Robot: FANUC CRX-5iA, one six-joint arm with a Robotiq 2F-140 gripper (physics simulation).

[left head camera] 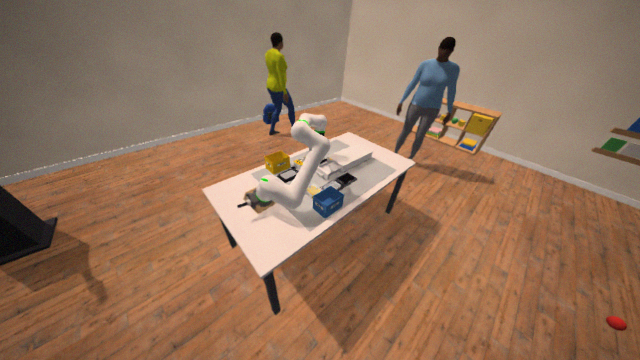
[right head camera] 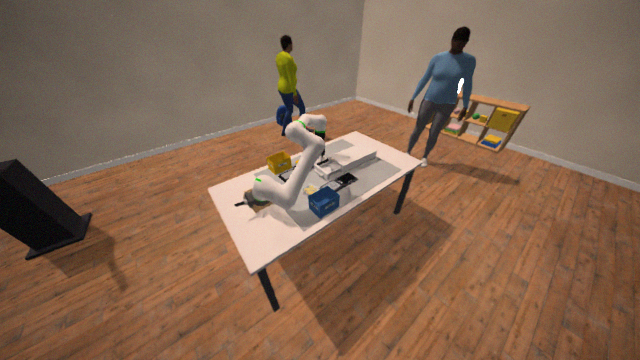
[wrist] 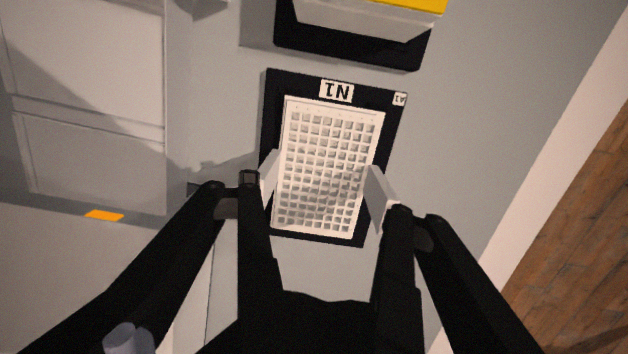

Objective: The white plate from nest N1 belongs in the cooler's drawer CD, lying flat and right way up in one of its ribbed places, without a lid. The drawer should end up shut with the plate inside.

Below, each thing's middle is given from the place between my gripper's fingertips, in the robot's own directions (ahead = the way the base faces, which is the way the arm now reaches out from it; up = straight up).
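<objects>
Drawer CD (wrist: 102, 102) is 19 cm to the right of my hand, 1 cm behind it and 2 cm above it. And the nest N1 (wrist: 271, 124) has my gripper 2 cm above it.
</objects>
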